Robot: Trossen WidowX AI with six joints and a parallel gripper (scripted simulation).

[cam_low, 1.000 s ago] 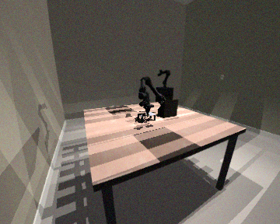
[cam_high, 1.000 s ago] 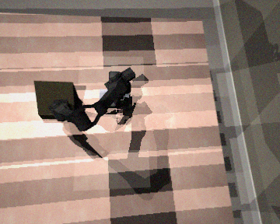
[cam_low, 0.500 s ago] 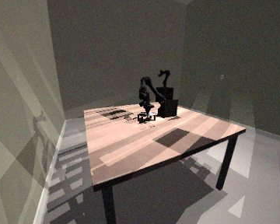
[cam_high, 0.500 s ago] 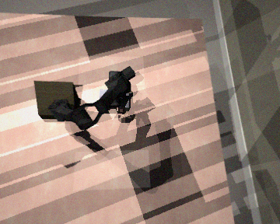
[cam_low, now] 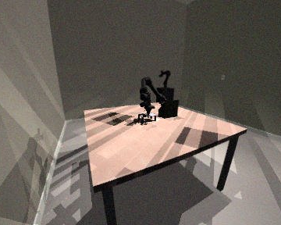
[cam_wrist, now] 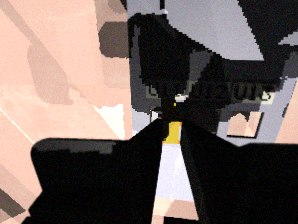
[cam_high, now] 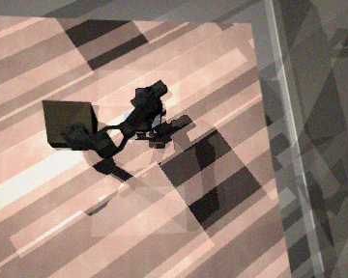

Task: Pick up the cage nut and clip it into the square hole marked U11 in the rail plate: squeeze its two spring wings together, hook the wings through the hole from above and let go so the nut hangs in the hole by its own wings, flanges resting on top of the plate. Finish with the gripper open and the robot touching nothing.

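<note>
The cage nut is 10 mm below my gripper tip. Round my gripper tip: label strip (20 mm ahead, 20 mm to the right, 10 mm below).
</note>
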